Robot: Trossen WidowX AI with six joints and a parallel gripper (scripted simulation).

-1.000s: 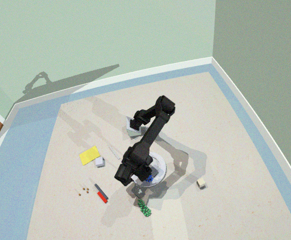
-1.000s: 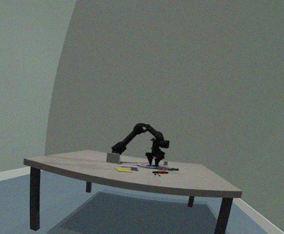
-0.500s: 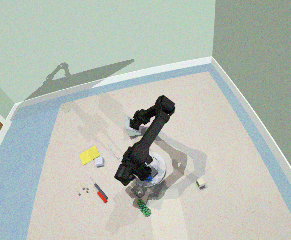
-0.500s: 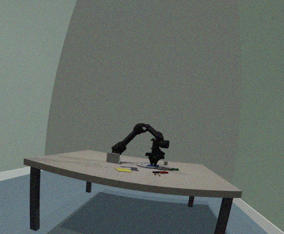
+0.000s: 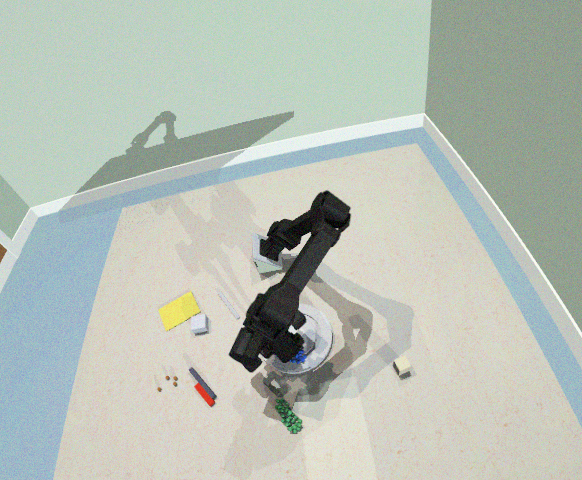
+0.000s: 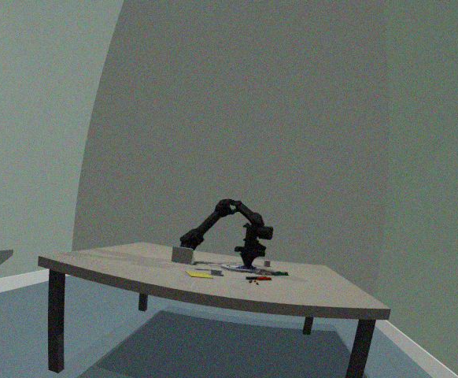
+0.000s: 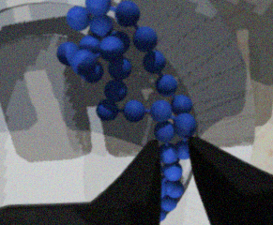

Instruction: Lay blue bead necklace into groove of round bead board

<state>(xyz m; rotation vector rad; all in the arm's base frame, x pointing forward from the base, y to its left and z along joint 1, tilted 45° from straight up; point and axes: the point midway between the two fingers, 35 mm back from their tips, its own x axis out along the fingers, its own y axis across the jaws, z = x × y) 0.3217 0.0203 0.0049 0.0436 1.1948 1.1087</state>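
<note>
Right now the round bead board is 40 mm to the left of my gripper tip, 40 mm behind it and 10 mm below it. From my gripper tip the other things lie so: white cube (230 mm to the right, 110 mm behind); grey tool (200 mm to the right, 80 mm ahead, 10 mm below); stick (170 mm behind, 150 mm to the right, 10 mm below).
</note>
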